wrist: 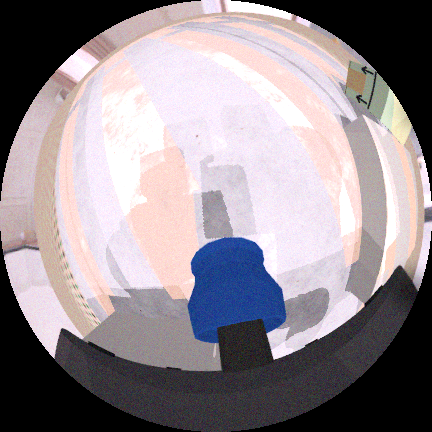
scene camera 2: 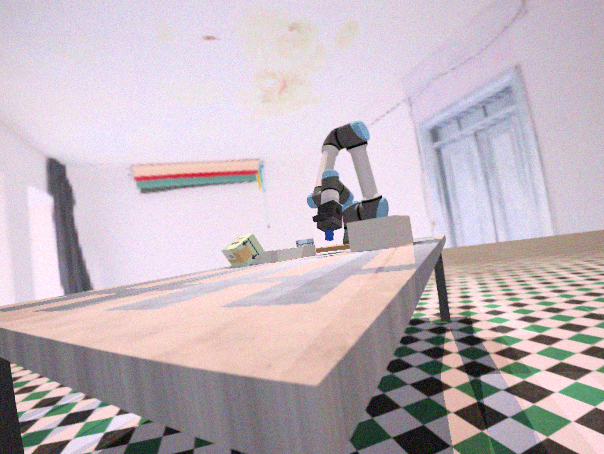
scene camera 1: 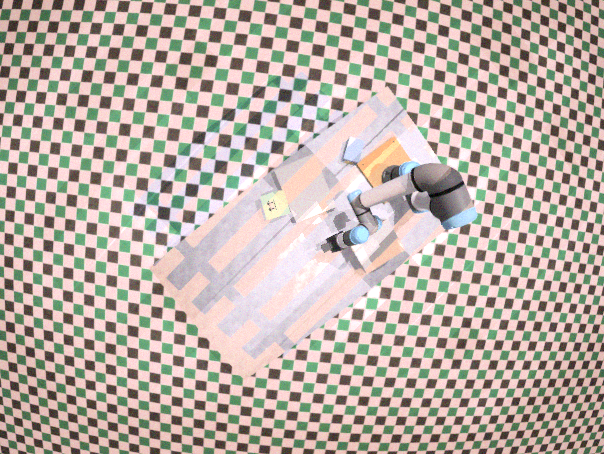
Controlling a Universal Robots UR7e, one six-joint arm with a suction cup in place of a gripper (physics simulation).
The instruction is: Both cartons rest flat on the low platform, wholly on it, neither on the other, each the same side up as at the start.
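Places are measured from the arm's base along level axes (x left, y ahead, z down), in centimetres.
Pixels of known places: hand, its tool point: [wrist: 227,267] [scene camera 2: 329,239]; arm's base, origin of its link: [scene camera 1: 393,178].
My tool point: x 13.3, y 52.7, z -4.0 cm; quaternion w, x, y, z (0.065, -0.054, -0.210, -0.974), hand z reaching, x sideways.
Note:
Ahead of a thing's pixels: the offset from my tool point to its top centre.
A pale green and yellow carton @(dx -34.0, dy +14.3, dz -6.5 cm) [scene camera 1: 274,205] [scene camera 2: 243,250] [wrist: 367,90] with arrow marks sits tilted at one end of a low block. A smaller blue carton @(dx -38.5, dy -38.2, dz -1.9 cm) [scene camera 1: 354,150] [scene camera 2: 305,243] lies beside the low orange platform [scene camera 1: 376,161] [scene camera 2: 332,248], off its top; whether they touch is unclear. The blue carton and the platform do not show in the wrist view. My gripper, a blue suction cup [scene camera 2: 329,235] [wrist: 227,250], hangs over the table between the low block and a taller box, with nothing on it. In scene camera 1 the wrist hides the cup.
The low block @(dx -33.7, dy -4.5, dz +1.6 cm) [scene camera 1: 306,182] [scene camera 2: 285,254] [wrist: 372,200] with table-like patterning stands between the green carton and the platform. A taller grey box @(dx +13.3, dy -22.2, dz -5.6 cm) [scene camera 1: 387,257] [scene camera 2: 379,233] [wrist: 150,340] stands near the opposite table edge. The arm's base is beside the platform.

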